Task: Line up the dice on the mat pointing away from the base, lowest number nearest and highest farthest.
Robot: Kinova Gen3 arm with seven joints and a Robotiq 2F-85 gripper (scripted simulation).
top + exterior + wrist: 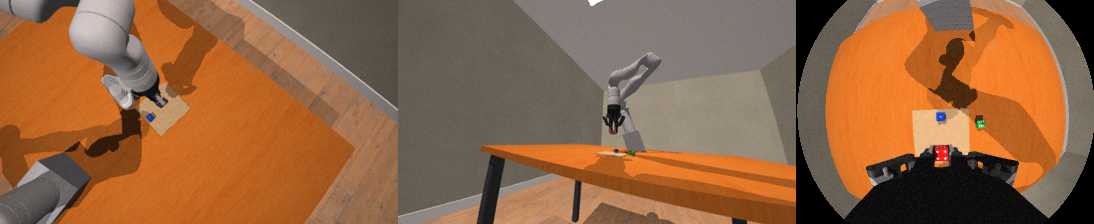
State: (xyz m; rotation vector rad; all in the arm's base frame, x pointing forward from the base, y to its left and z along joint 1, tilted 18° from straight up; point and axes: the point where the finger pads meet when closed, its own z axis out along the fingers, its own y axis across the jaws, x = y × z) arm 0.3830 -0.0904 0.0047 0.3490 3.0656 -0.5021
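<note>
The tan mat is 120 mm below my hand. Round my hand: green die (110 mm below, 100 mm to the left, 10 mm behind); then blue die (110 mm below, 50 mm behind, 10 mm to the left); then red die (10 mm below).
</note>
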